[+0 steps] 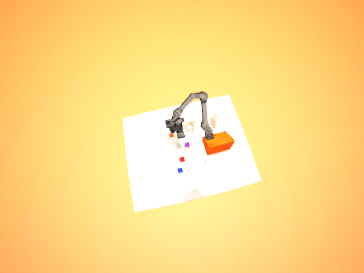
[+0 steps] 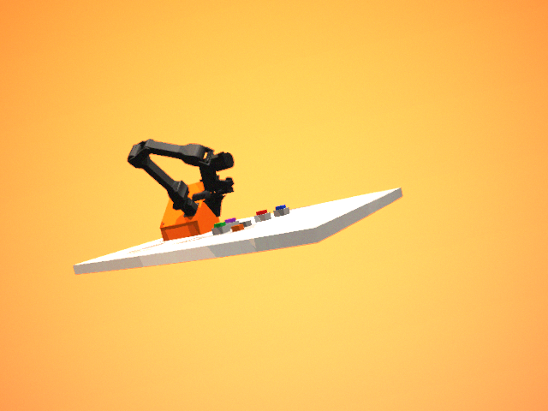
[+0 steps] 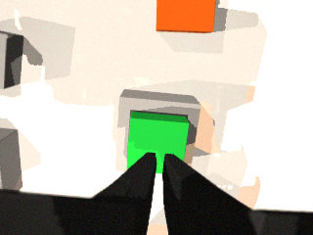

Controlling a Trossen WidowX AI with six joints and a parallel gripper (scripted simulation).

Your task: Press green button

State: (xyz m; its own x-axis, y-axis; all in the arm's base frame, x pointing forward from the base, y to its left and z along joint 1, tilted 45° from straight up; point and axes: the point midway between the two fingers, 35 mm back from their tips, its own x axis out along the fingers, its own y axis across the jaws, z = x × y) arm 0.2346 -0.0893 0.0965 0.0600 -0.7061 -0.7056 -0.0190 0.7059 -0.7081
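Now: gripper tip 3 cm above the green button. The rest, counted from my gripper tip: orange block (8 cm ahead, 1 cm to the right, 5 cm below); then pale block (3 cm ahead, 11 cm to the left, 5 cm below); then purple button (4 cm behind, 12 cm to the left, 3 cm below).
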